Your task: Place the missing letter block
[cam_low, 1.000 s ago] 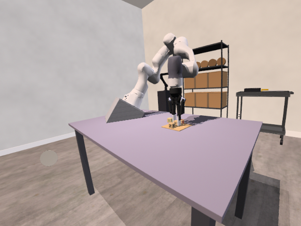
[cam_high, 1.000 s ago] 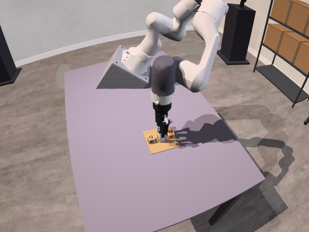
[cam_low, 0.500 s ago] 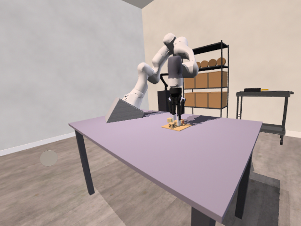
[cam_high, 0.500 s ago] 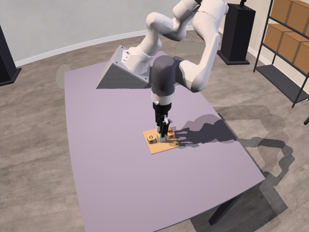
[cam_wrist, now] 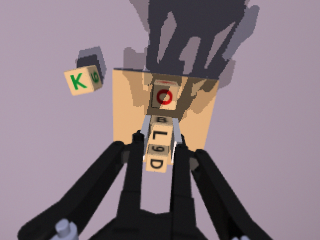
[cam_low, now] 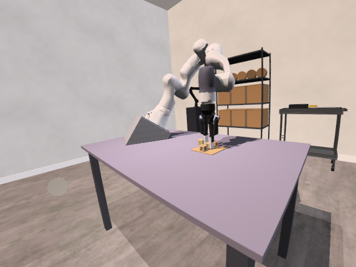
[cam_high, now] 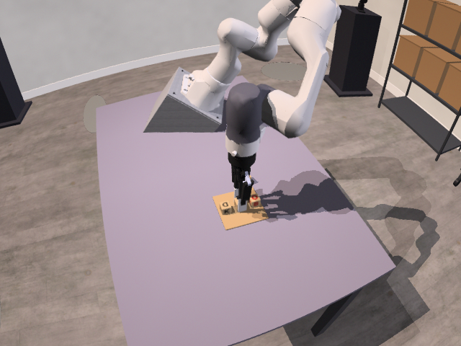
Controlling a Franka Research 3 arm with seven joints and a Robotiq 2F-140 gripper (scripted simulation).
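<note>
The wooden block is 20 mm below my hand. Also, from my hand: tan mat 40 mm below.
</note>
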